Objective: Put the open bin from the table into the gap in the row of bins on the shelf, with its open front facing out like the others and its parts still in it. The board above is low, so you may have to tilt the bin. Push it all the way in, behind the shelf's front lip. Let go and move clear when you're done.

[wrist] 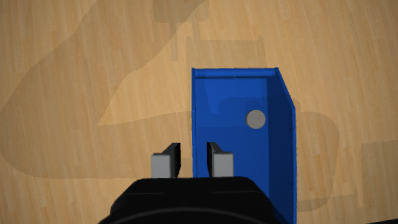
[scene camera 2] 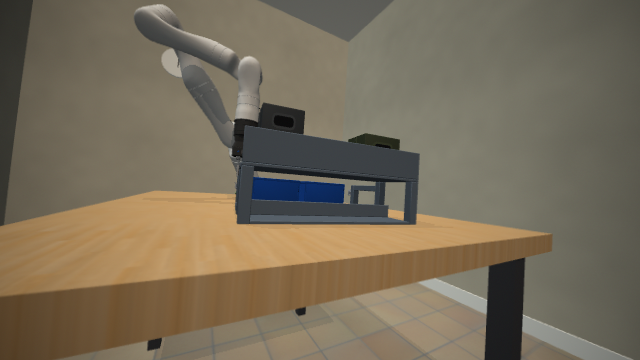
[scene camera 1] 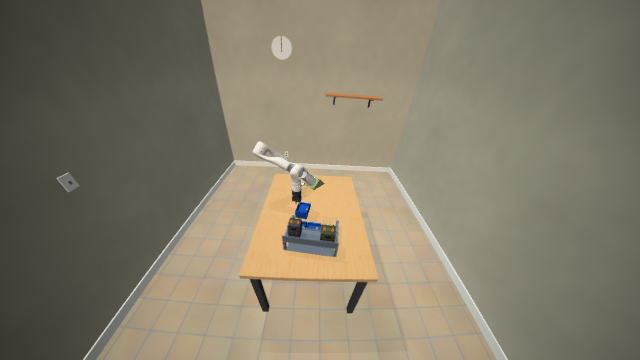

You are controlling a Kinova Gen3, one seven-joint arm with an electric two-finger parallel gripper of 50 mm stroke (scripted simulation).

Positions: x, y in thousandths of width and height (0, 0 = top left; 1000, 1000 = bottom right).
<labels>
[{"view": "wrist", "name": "my gripper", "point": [486, 690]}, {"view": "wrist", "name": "blue bin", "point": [557, 435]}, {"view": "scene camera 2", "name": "blue bin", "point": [484, 532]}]
</labels>
